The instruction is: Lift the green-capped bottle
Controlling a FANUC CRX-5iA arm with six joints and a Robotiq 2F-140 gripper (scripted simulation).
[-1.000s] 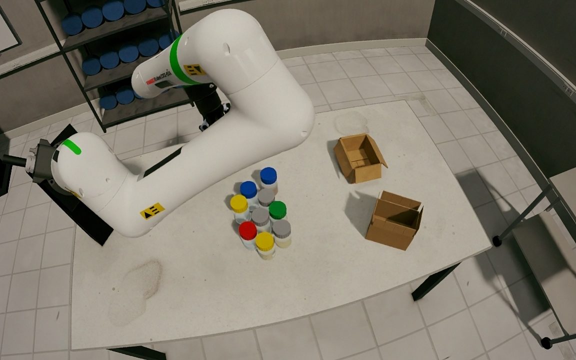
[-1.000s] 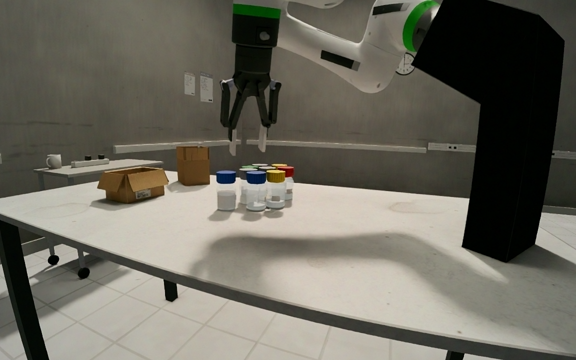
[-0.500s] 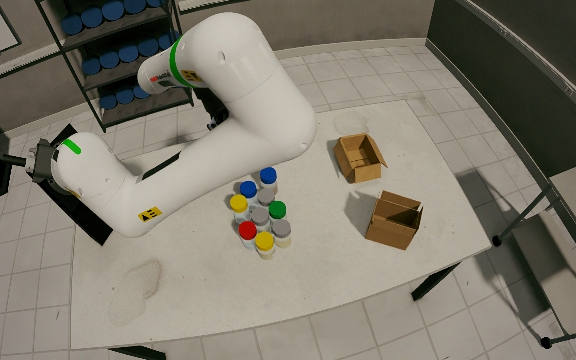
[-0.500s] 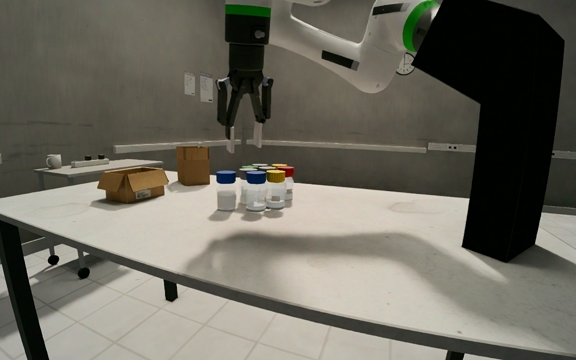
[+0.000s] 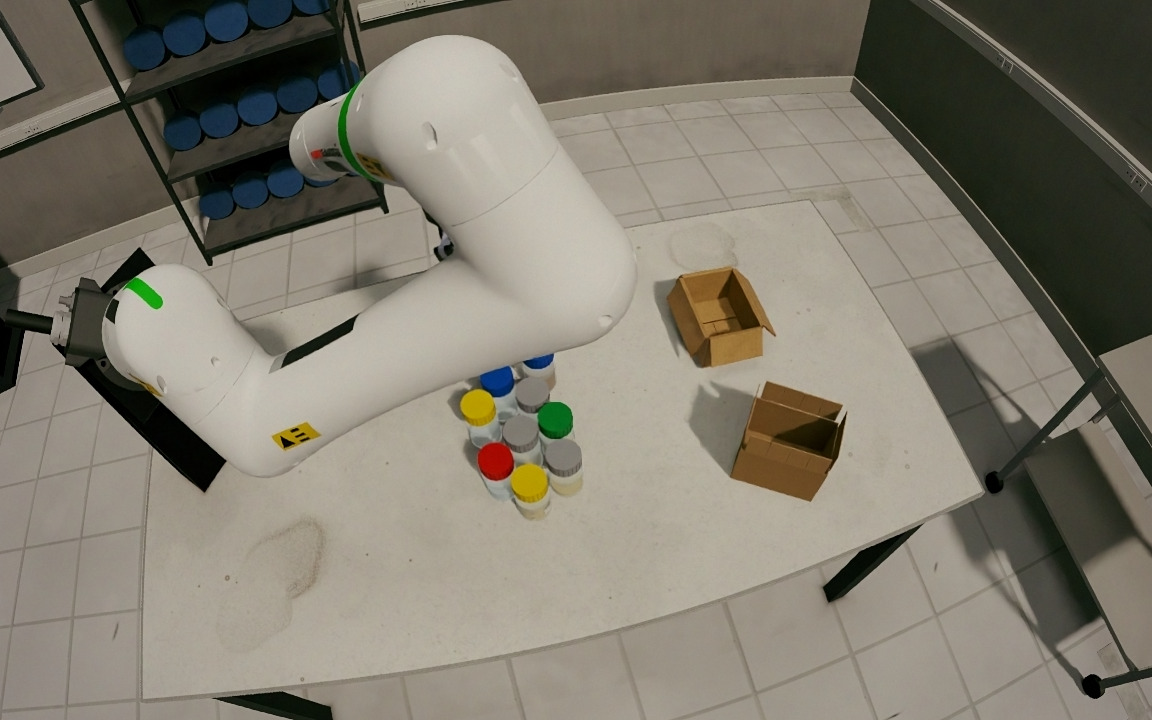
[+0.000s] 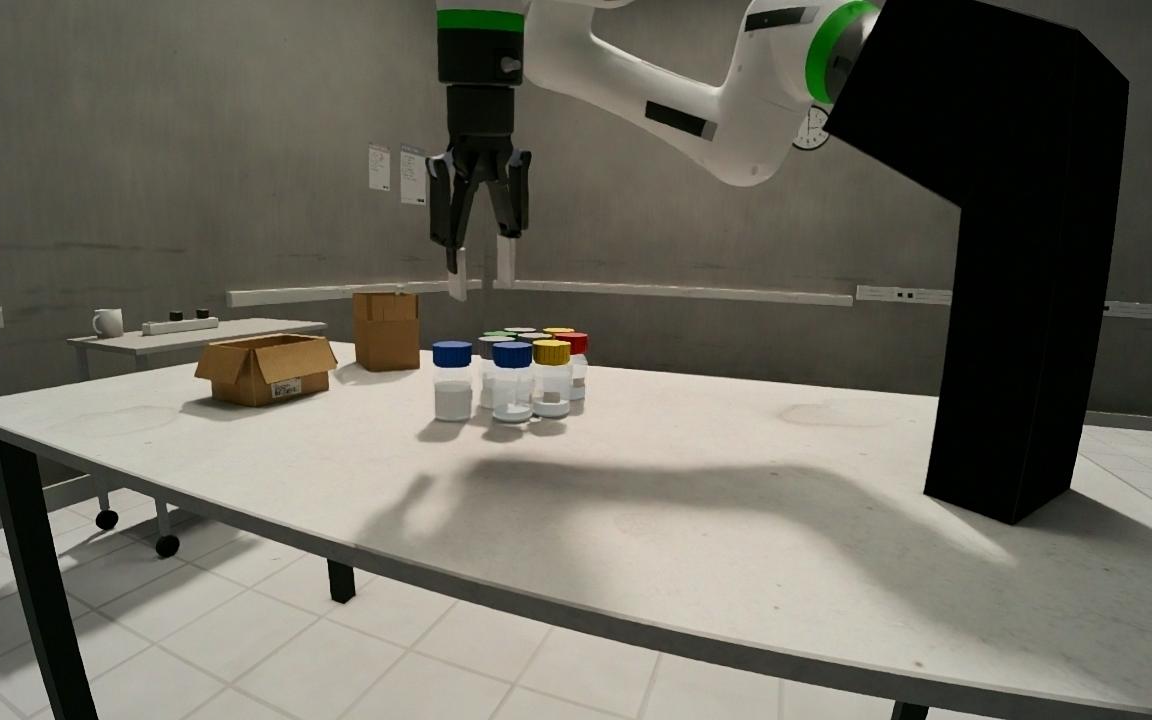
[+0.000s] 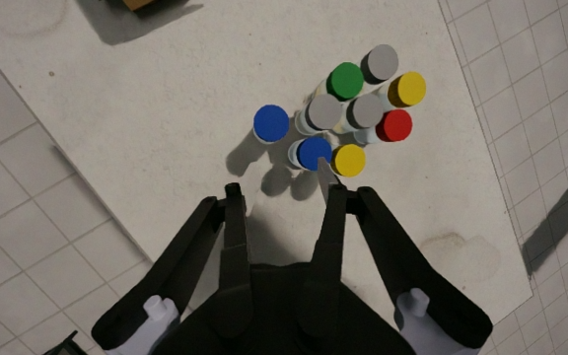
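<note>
My hand is 30 mm short of the green-capped bottle, 180 mm to the left of it and 160 mm above it. From my hand the other things lie so: red-capped bottle (80 mm behind, 210 mm to the right, 160 mm below); blue-capped bottle (20 mm behind, 70 mm to the right, 160 mm below); yellow-capped bottle (70 mm behind, 100 mm to the right, 160 mm below).
</note>
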